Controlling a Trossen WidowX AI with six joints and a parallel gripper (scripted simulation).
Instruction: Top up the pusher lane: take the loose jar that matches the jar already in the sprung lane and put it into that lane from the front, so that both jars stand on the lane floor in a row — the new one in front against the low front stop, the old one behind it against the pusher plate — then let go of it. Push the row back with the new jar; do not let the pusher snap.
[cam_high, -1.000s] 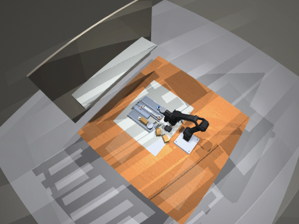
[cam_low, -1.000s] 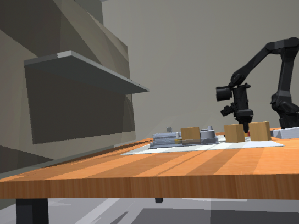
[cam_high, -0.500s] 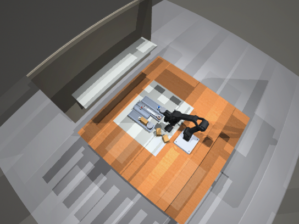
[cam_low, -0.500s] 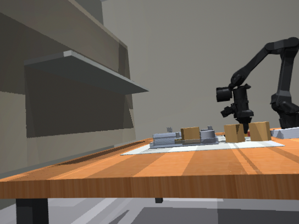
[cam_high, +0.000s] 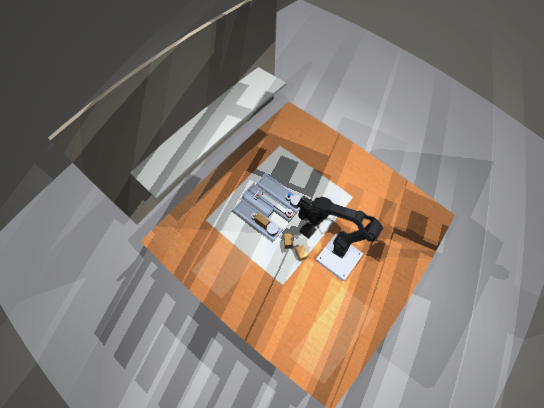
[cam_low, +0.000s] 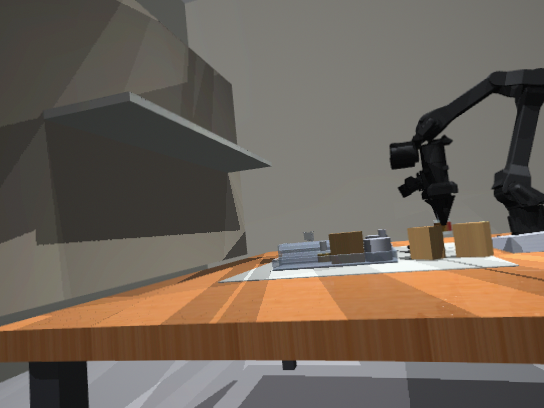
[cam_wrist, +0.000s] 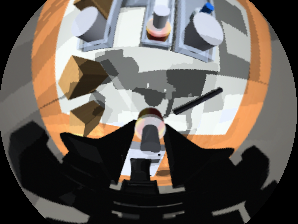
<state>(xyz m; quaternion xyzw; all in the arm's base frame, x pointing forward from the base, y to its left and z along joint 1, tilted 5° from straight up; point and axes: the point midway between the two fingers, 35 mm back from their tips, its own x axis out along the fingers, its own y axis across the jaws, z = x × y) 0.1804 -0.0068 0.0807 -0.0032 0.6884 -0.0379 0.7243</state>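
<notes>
Now: gripper tip 29 cm short of the grey lane unit, 2 cm to the right of it and 5 cm above it. The rest, counted from my gripper tip: shelf (66 cm ahead, 3 cm to the right, 30 cm above); brown box (23 cm ahead, 12 cm to the left, 3 cm below).
</notes>
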